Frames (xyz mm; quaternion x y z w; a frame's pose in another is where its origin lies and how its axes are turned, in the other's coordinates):
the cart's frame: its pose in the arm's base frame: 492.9 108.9 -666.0 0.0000 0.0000 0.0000 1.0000
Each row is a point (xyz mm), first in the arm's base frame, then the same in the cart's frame.
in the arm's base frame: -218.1 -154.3 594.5
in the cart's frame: -711.0 -263.2 1260.5
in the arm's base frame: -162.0 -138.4 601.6
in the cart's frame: -654.9 -247.3 1267.6
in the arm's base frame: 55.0 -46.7 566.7
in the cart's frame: -437.9 -155.6 1232.7
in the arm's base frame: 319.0 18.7 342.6
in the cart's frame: -173.9 -90.2 1008.6
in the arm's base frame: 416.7 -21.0 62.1
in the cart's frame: -76.2 -129.9 728.1
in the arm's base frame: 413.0 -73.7 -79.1
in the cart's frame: -79.9 -182.6 586.9
